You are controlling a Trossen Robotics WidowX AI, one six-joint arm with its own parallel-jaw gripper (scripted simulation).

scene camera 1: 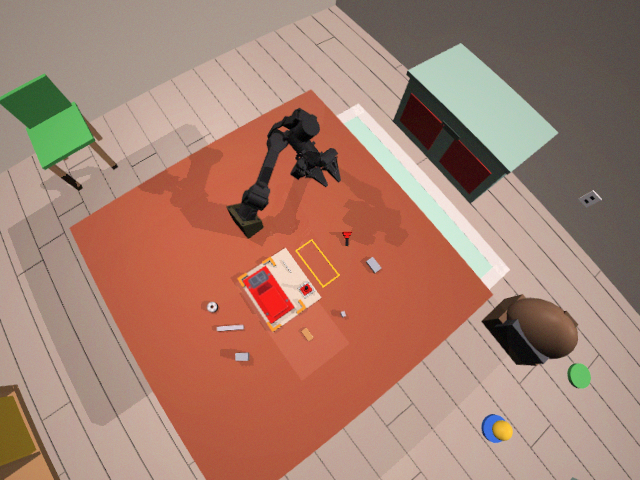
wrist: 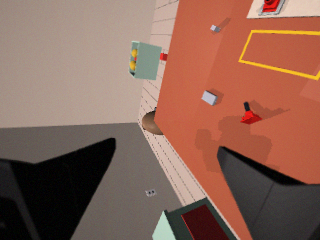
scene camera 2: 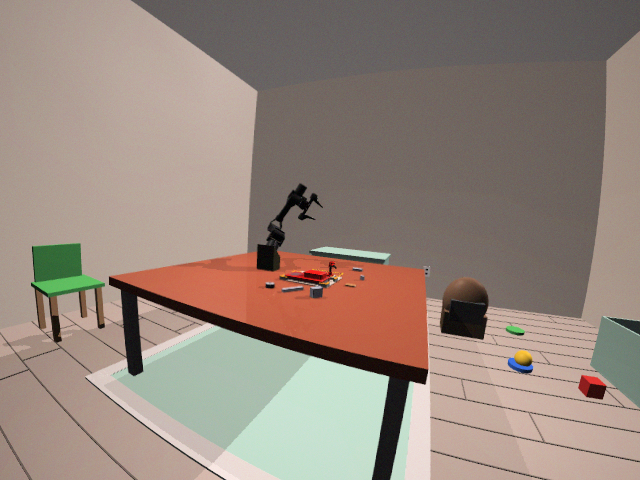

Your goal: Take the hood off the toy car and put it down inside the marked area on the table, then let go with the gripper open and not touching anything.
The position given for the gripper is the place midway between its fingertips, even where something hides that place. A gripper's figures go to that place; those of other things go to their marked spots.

Labels:
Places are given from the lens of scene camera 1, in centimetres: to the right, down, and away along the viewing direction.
gripper [scene camera 1: 333, 184]: 4, -18, 102
toy car [scene camera 1: 261, 281]: -23, 16, 122
beige base plate [scene camera 1: 289, 276]: -12, 14, 125

